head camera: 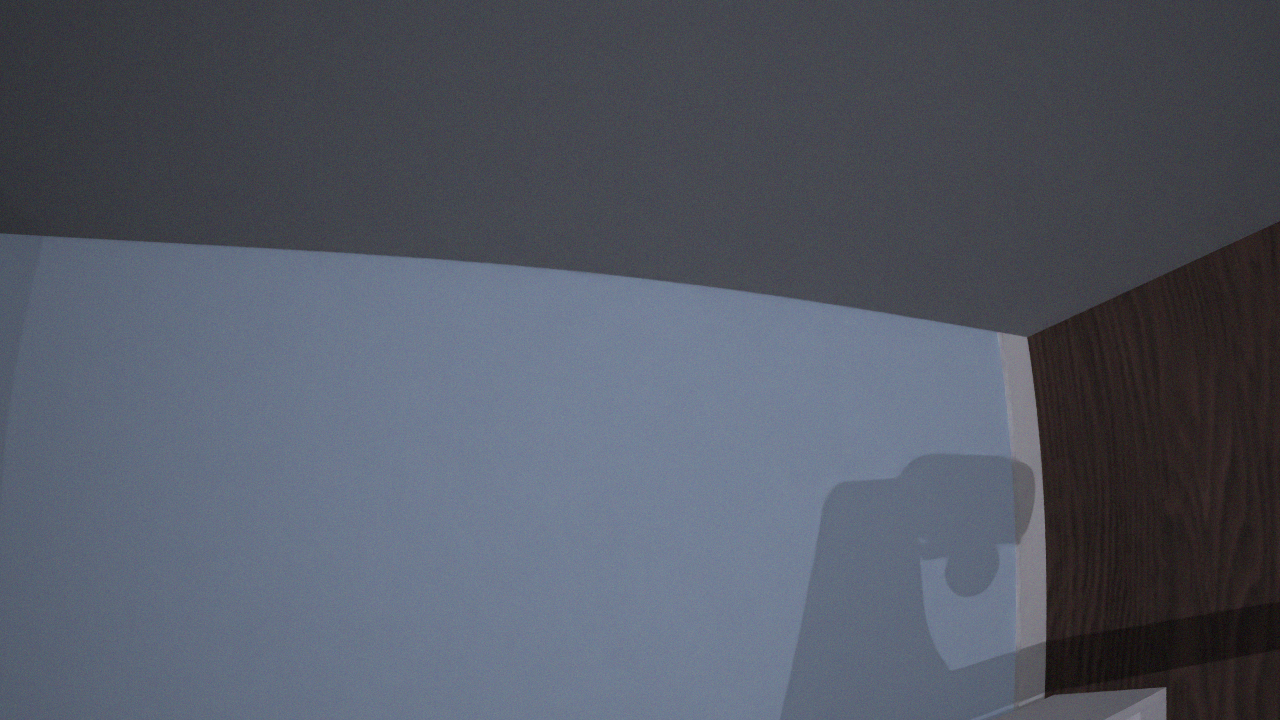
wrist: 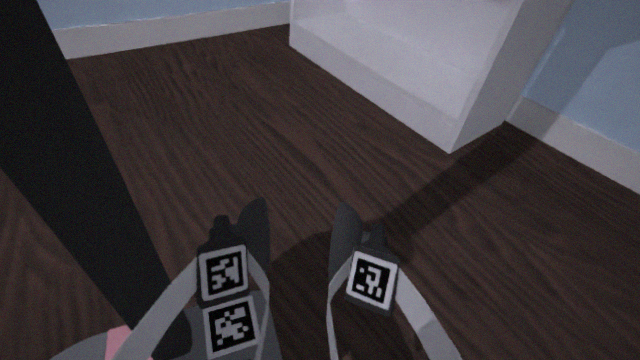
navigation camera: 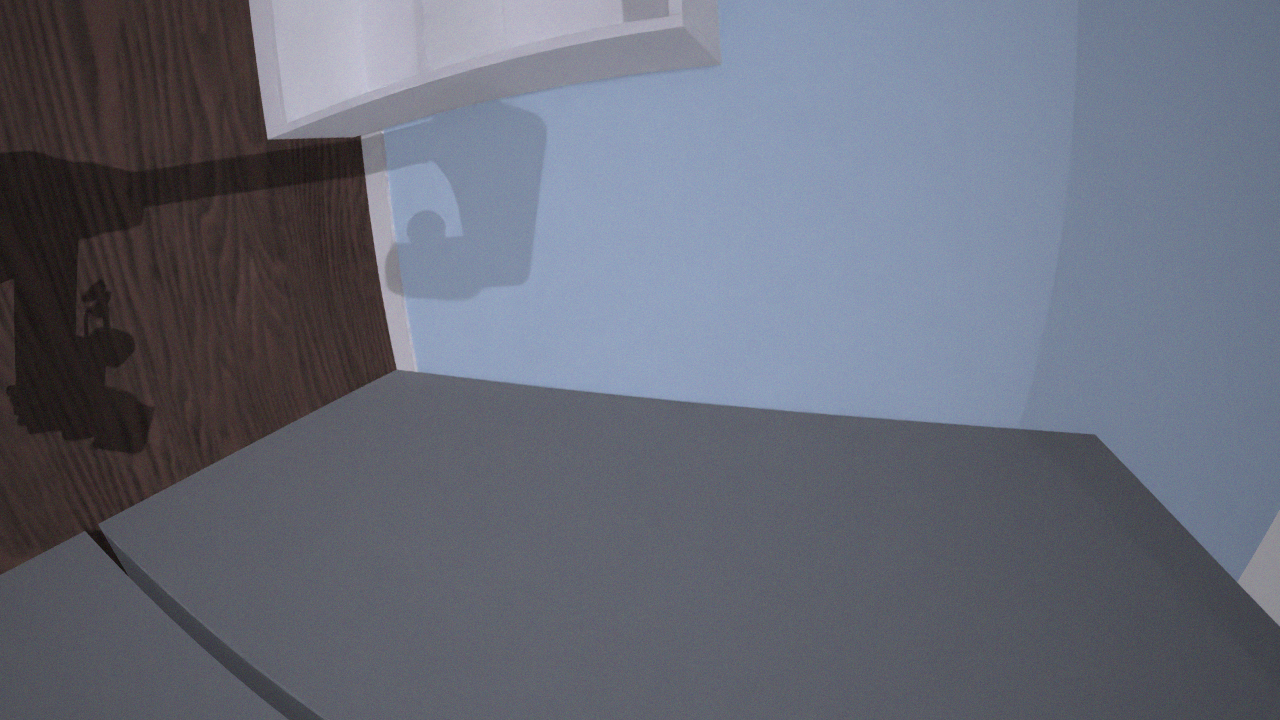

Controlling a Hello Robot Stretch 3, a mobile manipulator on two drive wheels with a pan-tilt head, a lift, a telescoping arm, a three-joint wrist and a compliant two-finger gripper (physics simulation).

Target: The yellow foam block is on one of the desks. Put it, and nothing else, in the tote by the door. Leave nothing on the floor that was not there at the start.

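Places are measured from the robot's base along level axes (x back, y right, z up), in centimetres.
Pixels of known places: gripper, fingertip midpoint: [wrist: 300,226].
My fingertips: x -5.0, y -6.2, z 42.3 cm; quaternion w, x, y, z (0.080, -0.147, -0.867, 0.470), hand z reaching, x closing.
Observation:
Behind a point stands the place of what it marks.
My gripper [wrist: 300,226] @(x -5.0, y -6.2, z 42.3 cm) shows in the wrist view at the lower middle. Its two dark fingertips stand apart with dark wood floor showing between them, so it is open and empty. The yellow foam block, the desks and the tote do not show in the three views.
A white open-fronted shelf unit [navigation camera: 501,76] @(x -72.8, y -52.2, z 68.0 cm) [wrist: 370,80] @(x -53.2, y -81.4, z 6.5 cm) stands against the blue wall [head camera: 537,447] @(x -109.5, y -11.0, z 97.3 cm) [navigation camera: 760,223] @(x -104.0, y -28.5, z 112.1 cm). Tall grey panels [head camera: 581,134] @(x -82.7, y 20.9, z 104.4 cm) [navigation camera: 626,537] @(x -67.9, y 25.5, z 100.1 cm) stand near the robot. Dark wood floor [head camera: 1163,447] @(x -75.2, y -7.6, z 0.0 cm) [navigation camera: 295,268] @(x -76.0, y -17.8, z 0.0 cm) [wrist: 225,125] @(x -6.2, y -75.8, z 0.0 cm) bears the robot's shadow. A black post [wrist: 65,150] crosses the wrist view's left.

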